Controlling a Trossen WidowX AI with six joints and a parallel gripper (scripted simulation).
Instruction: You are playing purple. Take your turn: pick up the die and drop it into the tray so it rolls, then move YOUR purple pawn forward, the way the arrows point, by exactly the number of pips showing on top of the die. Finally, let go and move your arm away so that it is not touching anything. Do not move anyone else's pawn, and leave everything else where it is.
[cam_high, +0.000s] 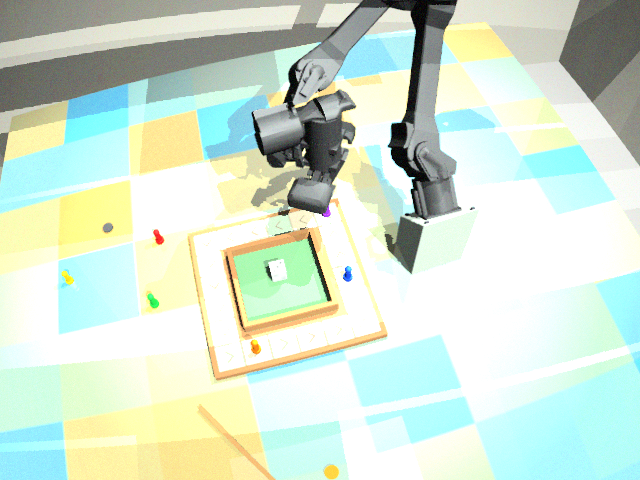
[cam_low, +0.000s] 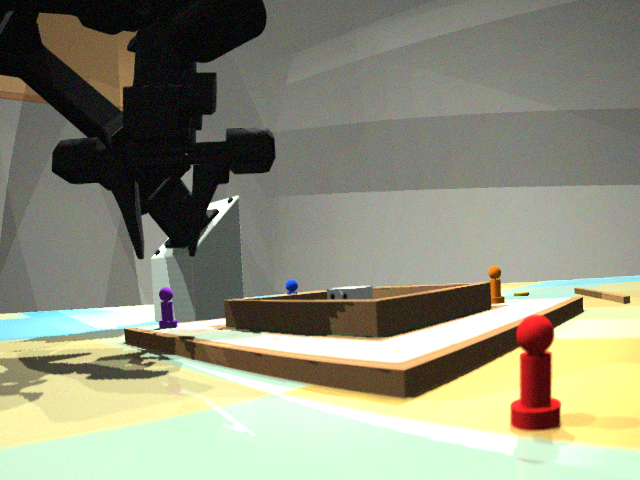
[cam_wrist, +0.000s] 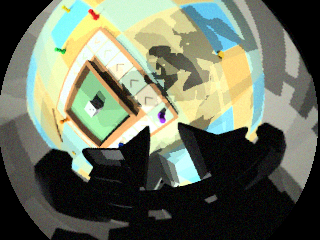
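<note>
My gripper tip is now 4 cm above the purple pawn. From my gripper tip the other things lie so: white die (10 cm ahead, 10 cm to the left, 4 cm below); then green tray (10 cm ahead, 12 cm to the left, 6 cm below); then blue pawn (1 cm behind, 14 cm to the left, 4 cm below).
</note>
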